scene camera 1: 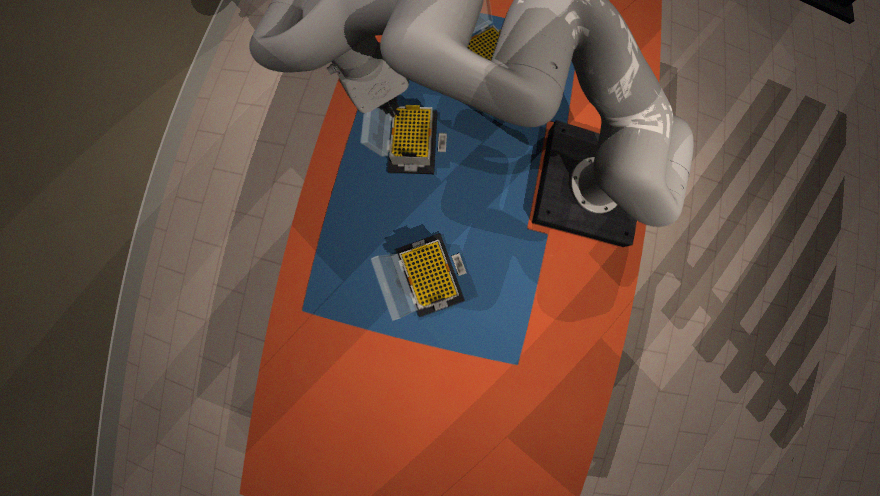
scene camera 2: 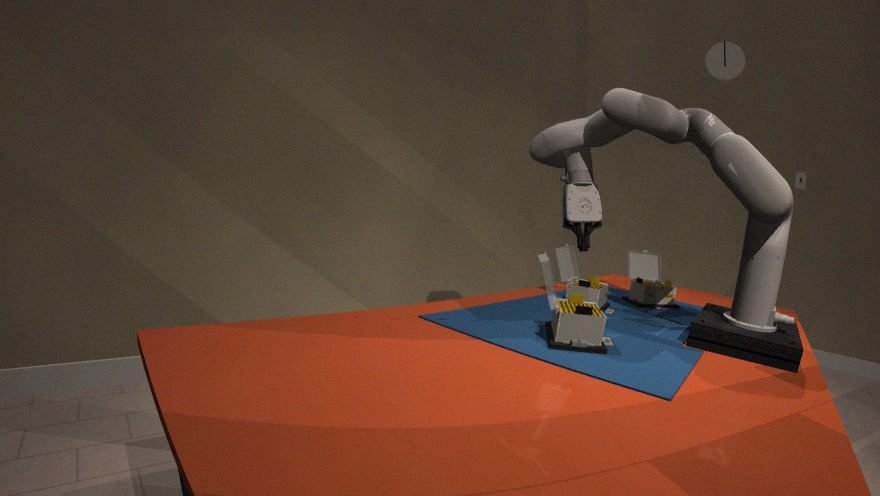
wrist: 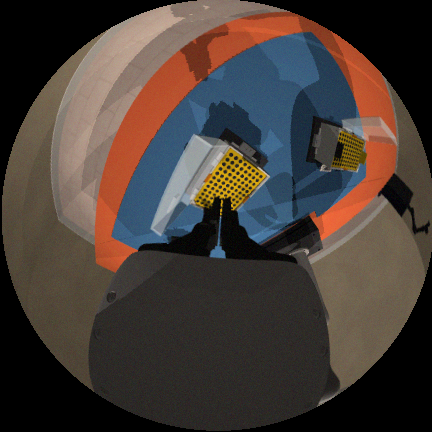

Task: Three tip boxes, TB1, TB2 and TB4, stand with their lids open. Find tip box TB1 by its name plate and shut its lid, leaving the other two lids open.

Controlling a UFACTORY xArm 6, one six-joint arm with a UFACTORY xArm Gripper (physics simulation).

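Places are measured from the arm's base along level axes (x right, y down, z ahead), in millimetres.
Pixels of known places: gripper, fingertip midpoint: [scene camera 1: 393,110] [scene camera 2: 583,251] [wrist: 220,209]; arm's base at its link origin: [scene camera 1: 596,185] [scene camera 2: 748,323] [wrist: 293,254].
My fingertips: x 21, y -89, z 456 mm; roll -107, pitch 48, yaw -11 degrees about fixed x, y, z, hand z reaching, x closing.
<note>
Ahead of a thing's pixels: the offset from my fingertips to its top centre. "spot": to the spot under its first point. Level surfaces: height alone.
The near tip box {dx -287, dy +74, dz -151 mm} [scene camera 1: 429,272] [scene camera 2: 579,326], the middle tip box {dx -5, dy +66, dz -32 mm} [scene camera 1: 411,132] [scene camera 2: 587,294] [wrist: 232,179] and the far tip box {dx +251, dy +66, dz -145 mm} [scene camera 1: 485,41] [scene camera 2: 653,293] [wrist: 350,150] hold yellow racks. The near lid {dx -330, dy -13, dz -85 mm} [scene camera 1: 394,287] [scene camera 2: 545,277], middle lid {dx -17, dy -13, dz +34 mm} [scene camera 1: 374,132] [scene camera 2: 566,263] [wrist: 180,185] and far lid {spot: dx +300, dy +38, dz -91 mm} [scene camera 2: 644,266] [wrist: 370,129] stand open. Name plates lie beside the near box {spot: dx -256, dy +138, dz -198 mm} [scene camera 1: 459,264] and middle box {spot: dx +7, dy +138, dz -98 mm} [scene camera 1: 442,142]; their text is too small to read. My gripper [scene camera 1: 394,112] [scene camera 2: 583,248] [wrist: 220,209] is shut and empty, above the middle box and near its open lid.
The boxes stand on a blue mat {dy +140 mm} [scene camera 1: 363,203] [scene camera 2: 656,375] [wrist: 270,65] on the orange table {dy +143 mm} [scene camera 1: 406,418] [scene camera 2: 369,382]. The robot's black base [scene camera 1: 566,160] [scene camera 2: 739,345] stands at the mat's right side. In scene camera 1, the arm [scene camera 1: 517,92] hides part of the far box.
</note>
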